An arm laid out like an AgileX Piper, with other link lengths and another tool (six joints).
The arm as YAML. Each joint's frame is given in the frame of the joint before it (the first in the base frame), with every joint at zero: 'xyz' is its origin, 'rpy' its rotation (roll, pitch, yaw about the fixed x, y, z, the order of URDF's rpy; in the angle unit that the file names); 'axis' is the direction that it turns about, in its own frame. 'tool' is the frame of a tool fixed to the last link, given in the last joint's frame.
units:
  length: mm
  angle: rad
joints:
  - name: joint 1
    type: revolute
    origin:
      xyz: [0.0, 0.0, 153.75]
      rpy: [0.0, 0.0, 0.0]
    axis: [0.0, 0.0, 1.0]
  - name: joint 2
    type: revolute
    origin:
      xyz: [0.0, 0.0, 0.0]
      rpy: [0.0, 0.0, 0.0]
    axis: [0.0, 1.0, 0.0]
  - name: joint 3
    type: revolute
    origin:
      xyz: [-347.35, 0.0, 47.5]
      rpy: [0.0, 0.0, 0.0]
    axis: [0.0, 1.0, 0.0]
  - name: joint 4
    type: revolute
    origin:
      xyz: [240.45, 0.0, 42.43]
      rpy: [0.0, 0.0, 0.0]
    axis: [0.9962, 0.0, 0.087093]
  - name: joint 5
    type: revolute
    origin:
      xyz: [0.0, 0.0, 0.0]
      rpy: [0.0, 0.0, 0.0]
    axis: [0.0, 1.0, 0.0]
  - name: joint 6
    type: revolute
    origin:
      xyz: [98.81, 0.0, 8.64]
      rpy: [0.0, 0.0, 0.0]
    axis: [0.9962, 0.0, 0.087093]
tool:
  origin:
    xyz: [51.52, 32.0, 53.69]
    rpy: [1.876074, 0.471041, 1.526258]
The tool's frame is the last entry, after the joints.
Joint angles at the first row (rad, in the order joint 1, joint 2, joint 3, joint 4, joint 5, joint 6):
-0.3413 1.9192 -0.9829 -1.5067 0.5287 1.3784
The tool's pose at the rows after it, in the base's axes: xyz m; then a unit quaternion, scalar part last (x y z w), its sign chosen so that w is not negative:
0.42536 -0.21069 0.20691 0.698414 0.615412 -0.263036 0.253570
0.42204 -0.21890 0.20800 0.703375 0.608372 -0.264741 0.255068
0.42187 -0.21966 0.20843 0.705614 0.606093 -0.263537 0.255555
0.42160 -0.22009 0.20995 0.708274 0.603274 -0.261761 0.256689
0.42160 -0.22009 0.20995 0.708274 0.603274 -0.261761 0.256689
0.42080 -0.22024 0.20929 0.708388 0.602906 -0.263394 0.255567
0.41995 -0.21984 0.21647 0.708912 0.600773 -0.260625 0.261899
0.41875 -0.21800 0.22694 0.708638 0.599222 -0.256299 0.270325
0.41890 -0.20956 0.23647 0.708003 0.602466 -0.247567 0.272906
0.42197 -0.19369 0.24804 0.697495 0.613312 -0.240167 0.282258
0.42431 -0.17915 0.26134 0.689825 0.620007 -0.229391 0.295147
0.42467 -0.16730 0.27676 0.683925 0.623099 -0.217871 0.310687
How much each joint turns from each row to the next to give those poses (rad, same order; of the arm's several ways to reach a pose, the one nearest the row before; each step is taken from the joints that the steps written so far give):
-0.0221 0.0000 0.0000 -0.0213 0.0003 0.0222
-0.0190 0.0000 0.0000 -0.0166 0.0000 0.0144
-0.0009 0.0000 0.0000 -0.0022 0.0009 0.0080
0.0000 -0.0025 0.0000 0.0000 0.0015 0.0072
0.0000 0.0000 0.0000 0.0000 0.0000 0.0000
0.0000 0.0000 0.0020 0.0020 0.0027 -0.0019
0.0000 -0.0153 0.0000 0.0000 0.0002 -0.0019
0.0020 -0.0236 0.0000 0.0060 -0.0011 -0.0099
0.0161 -0.0266 -0.0001 0.0416 -0.0047 -0.0343
0.0337 -0.0305 0.0001 0.0297 0.0000 -0.0375
0.0314 -0.0312 0.0000 0.0140 0.0000 -0.0144
0.0250 -0.0346 0.0000 0.0040 0.0000 -0.0051

